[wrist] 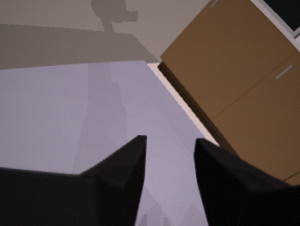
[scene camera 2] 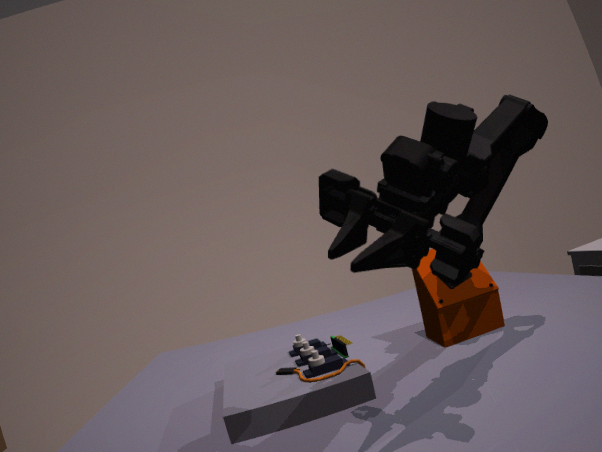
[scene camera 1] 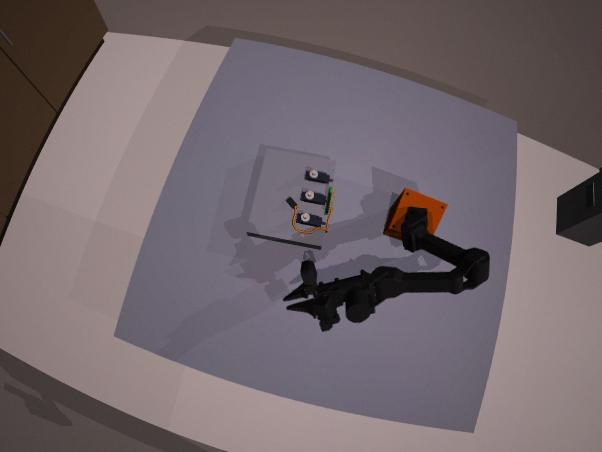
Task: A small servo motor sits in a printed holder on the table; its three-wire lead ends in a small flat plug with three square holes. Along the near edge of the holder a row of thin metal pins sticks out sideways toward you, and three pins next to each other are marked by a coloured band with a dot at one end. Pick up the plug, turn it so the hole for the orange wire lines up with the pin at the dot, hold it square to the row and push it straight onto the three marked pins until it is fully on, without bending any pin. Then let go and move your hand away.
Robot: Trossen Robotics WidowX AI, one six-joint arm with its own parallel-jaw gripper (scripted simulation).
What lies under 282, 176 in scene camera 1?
A grey printed holder.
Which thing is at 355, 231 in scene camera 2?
My gripper.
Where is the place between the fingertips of my gripper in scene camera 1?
At 284, 303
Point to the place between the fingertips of my gripper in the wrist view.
At 170, 145
